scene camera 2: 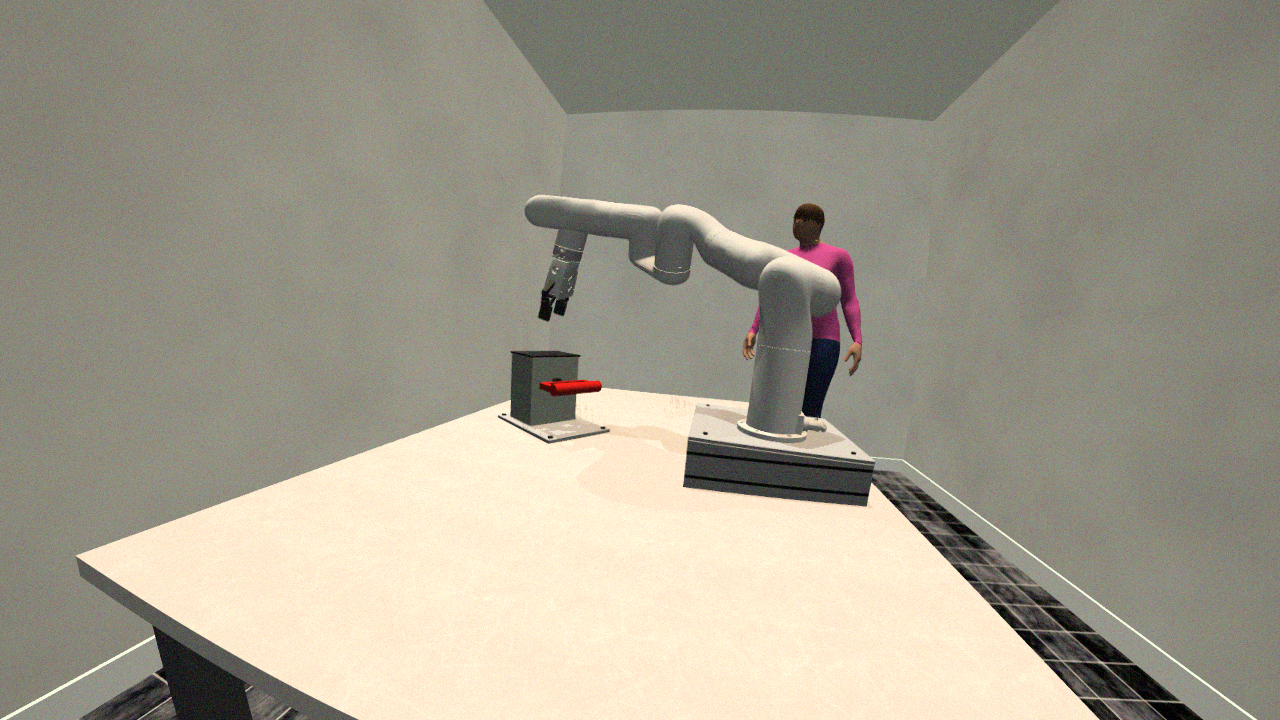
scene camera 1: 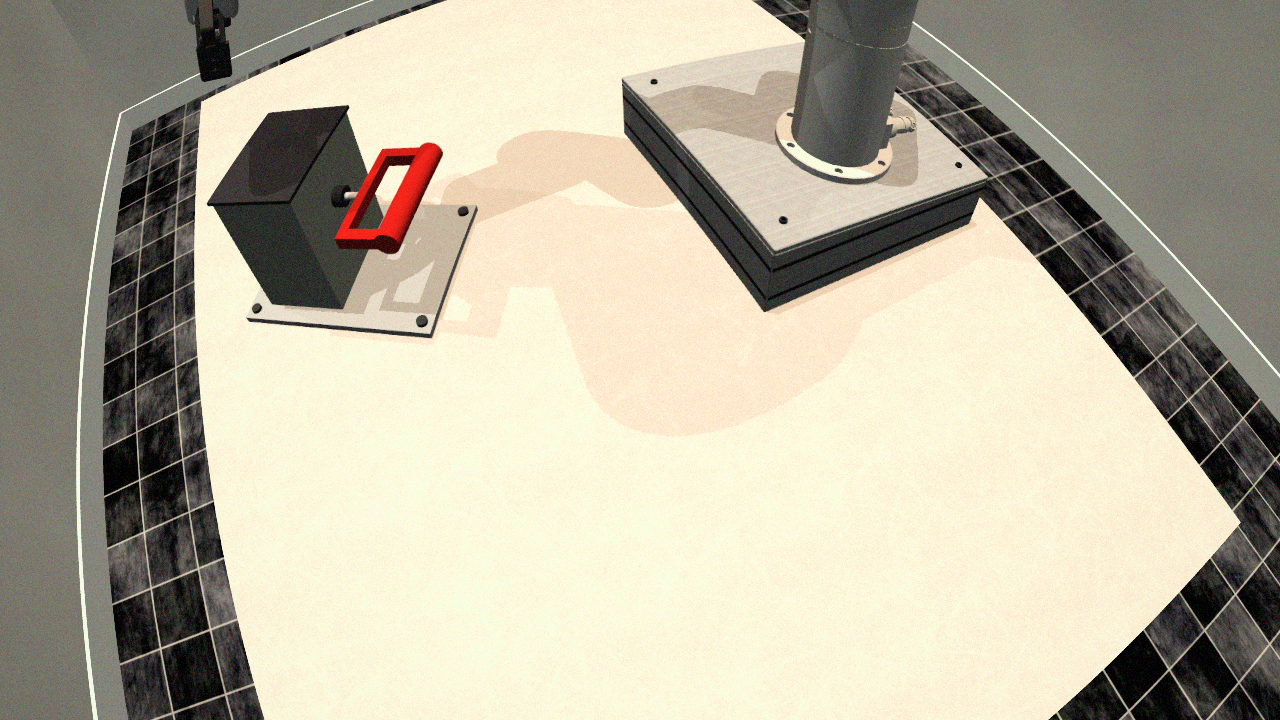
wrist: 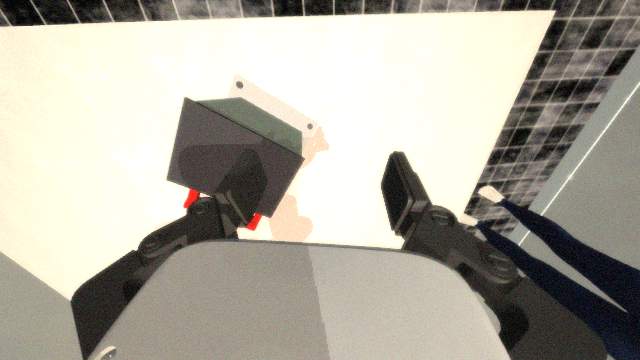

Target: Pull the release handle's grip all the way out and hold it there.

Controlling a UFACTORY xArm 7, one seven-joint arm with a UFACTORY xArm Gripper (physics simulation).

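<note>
The release handle's red grip (scene camera 1: 413, 197) (scene camera 2: 574, 387) is a frame with a round bar, level in front of a dark box housing (scene camera 1: 308, 241) (scene camera 2: 528, 394) (wrist: 220, 135). A short pale rod (scene camera 1: 350, 196) shows between the grip and a black collar on the housing. In the wrist view two red bits of the grip (wrist: 191, 198) show past the housing's edge; the rest is hidden. My gripper (scene camera 1: 214, 64) (scene camera 2: 552, 311) (wrist: 322, 167) is open and empty, pointing down, above the housing and apart from the grip. In scene camera 1 it is partly cut off at the top edge.
The housing stands on a bolted pale plate (scene camera 1: 358, 319) (scene camera 2: 581, 430) (wrist: 275, 105) on the cream table (scene camera 1: 626, 555) (scene camera 2: 537, 573) (wrist: 425, 75). The arm's pedestal (scene camera 1: 716, 192) (scene camera 2: 778, 479) stands to the right. A person in pink (scene camera 2: 836, 259) stands behind it; their dark legs (wrist: 560, 245) show in the wrist view.
</note>
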